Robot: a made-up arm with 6 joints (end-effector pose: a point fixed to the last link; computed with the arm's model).
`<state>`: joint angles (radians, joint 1 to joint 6).
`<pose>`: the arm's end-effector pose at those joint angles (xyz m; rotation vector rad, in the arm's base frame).
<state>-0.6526 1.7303 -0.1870 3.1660 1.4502 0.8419</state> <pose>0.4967 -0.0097 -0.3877 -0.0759 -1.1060 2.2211</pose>
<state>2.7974 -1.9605 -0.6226 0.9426 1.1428 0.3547</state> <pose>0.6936 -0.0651 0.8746 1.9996 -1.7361 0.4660</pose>
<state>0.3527 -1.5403 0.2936 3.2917 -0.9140 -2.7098</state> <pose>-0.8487 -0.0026 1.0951 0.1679 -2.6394 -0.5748</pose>
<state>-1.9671 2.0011 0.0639 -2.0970 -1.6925 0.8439</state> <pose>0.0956 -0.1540 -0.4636 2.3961 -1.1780 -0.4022</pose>
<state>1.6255 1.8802 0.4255 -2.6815 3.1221 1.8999</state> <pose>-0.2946 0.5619 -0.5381 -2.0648 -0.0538 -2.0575</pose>
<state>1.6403 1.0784 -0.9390 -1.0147 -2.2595 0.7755</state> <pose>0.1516 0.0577 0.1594 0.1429 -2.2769 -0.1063</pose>
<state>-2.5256 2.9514 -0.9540 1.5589 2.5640 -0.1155</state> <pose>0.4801 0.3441 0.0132 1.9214 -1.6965 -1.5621</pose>
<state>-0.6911 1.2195 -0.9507 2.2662 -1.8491 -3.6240</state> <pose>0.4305 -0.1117 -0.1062 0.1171 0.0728 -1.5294</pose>
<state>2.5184 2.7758 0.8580 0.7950 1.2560 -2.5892</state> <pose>-0.0351 0.2788 -0.9698 -0.4763 2.5644 0.4494</pose>
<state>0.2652 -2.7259 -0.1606 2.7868 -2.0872 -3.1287</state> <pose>-0.9545 0.0264 0.0800 -0.6057 1.5473 0.1176</pose>
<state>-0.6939 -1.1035 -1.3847 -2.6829 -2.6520 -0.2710</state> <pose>0.2135 0.1653 0.3540 1.2449 0.5416 2.2133</pose>
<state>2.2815 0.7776 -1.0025 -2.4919 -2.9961 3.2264</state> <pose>-0.2682 -0.0473 0.1919 1.6750 -0.1377 2.2882</pose>
